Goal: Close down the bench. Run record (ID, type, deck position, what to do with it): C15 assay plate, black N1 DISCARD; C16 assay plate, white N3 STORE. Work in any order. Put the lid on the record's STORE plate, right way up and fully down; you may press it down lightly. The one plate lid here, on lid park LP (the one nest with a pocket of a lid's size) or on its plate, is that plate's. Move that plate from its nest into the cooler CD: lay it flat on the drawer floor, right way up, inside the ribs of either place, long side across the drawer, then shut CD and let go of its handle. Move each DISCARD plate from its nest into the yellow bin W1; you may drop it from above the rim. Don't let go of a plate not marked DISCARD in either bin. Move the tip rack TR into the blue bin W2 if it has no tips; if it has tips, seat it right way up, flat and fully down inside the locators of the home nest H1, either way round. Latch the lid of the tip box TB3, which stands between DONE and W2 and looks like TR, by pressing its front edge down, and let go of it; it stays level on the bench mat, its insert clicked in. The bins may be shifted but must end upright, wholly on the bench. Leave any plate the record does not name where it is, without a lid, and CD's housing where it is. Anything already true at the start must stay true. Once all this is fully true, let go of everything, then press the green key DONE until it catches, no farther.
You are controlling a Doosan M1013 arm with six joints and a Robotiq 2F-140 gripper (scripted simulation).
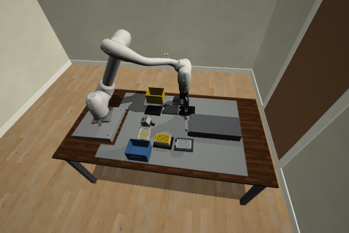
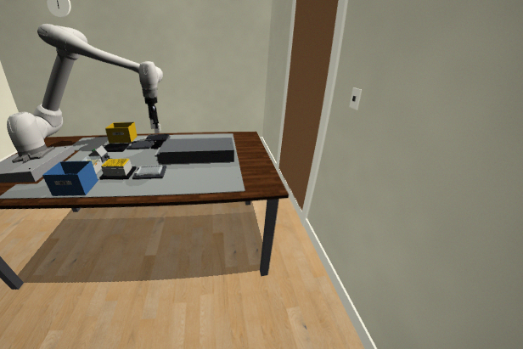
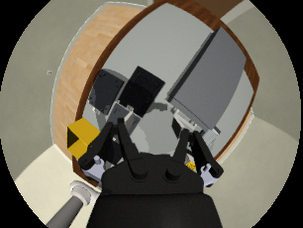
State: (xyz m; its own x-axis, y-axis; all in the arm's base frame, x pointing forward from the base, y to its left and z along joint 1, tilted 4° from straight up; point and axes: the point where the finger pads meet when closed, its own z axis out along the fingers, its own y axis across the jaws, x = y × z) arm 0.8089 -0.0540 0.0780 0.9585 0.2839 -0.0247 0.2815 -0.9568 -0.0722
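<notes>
My hand is 4 cm short of the black plate, 7 cm to the right of it and 14 cm above it. From my hand the other things lie so: grey nest: 13 cm behind, 10 cm to the left, 15 cm below; white plate: 11 cm ahead, 15 cm to the right, 14 cm below; plate lid: 11 cm ahead, 15 cm to the right, 13 cm below.
</notes>
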